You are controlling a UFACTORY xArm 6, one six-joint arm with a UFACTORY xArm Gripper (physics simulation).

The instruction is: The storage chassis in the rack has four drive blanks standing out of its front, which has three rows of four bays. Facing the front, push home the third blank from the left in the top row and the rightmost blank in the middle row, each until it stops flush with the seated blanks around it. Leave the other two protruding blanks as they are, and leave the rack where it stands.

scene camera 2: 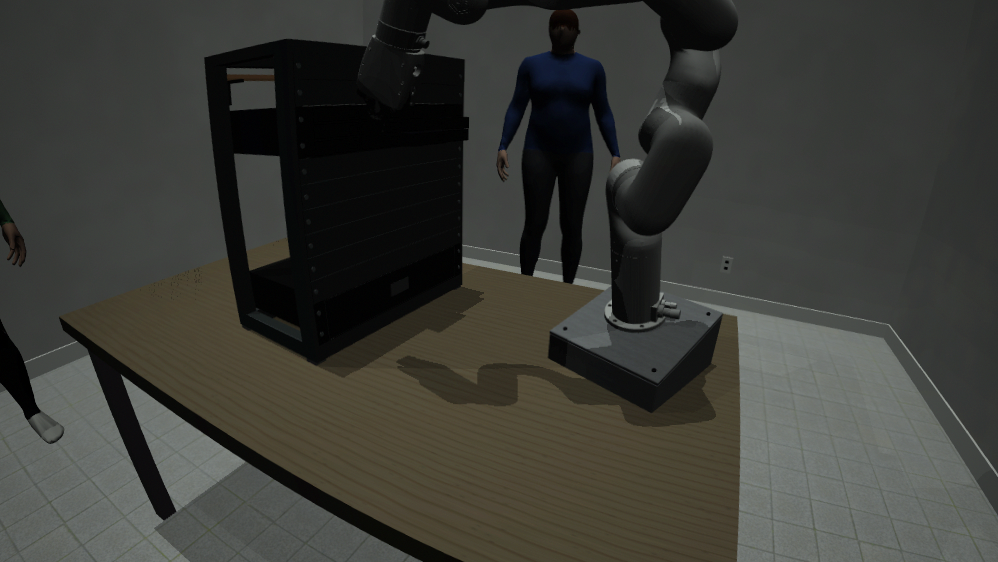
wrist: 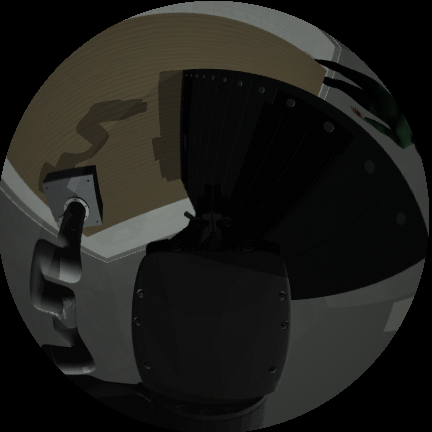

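Where they show: gripper, between the fingertips: (scene camera 2: pixel 374 135) (wrist: pixel 212 193); arm's base, origin of its link: (scene camera 2: pixel 635 314) (wrist: pixel 76 208).
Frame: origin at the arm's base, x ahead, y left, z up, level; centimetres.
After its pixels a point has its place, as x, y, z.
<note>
The dark rack (scene camera 2: pixel 296 209) {49.4, 40.1, 21.7} (wrist: pixel 215 115) {49.2, 30.9, 18.4} stands upright on the table. The storage chassis (scene camera 2: pixel 335 131) {47.6, 31.9, 34.4} (wrist: pixel 280 145) {47.6, 34.0, 34.4} is the black band in its upper part. The chassis front is very dark; single blanks and how far they stand out cannot be told apart, except a small piece (scene camera 2: pixel 464 128) {46.5, -5.2, 33.3} sticking out past the rack's far edge in the scene view. My gripper (scene camera 2: pixel 377 115) (wrist: pixel 212 193) {42.3, 27.5, 33.5} is shut and empty, its fingertips at the height of the chassis front, close before it. Whether the tips touch a blank cannot be told. The gripper hides part of the chassis front.
The robot's base block (scene camera 2: pixel 628 342) {-1.6, 8.9, -1.9} (wrist: pixel 72 192) {2.6, 7.3, -1.8} stands on the wooden table (scene camera 2: pixel 558 474) {-2.2, 38.9, -9.6} (wrist: pixel 200 40) {53.6, 52.0, -9.6}, right of the rack in the scene view. Plain panels (scene camera 2: pixel 384 202) {49.5, 18.5, 19.0} fill the rack below the chassis. A person in blue (scene camera 2: pixel 562 104) stands behind the table; another (wrist: pixel 385 105) stands beyond the rack.
</note>
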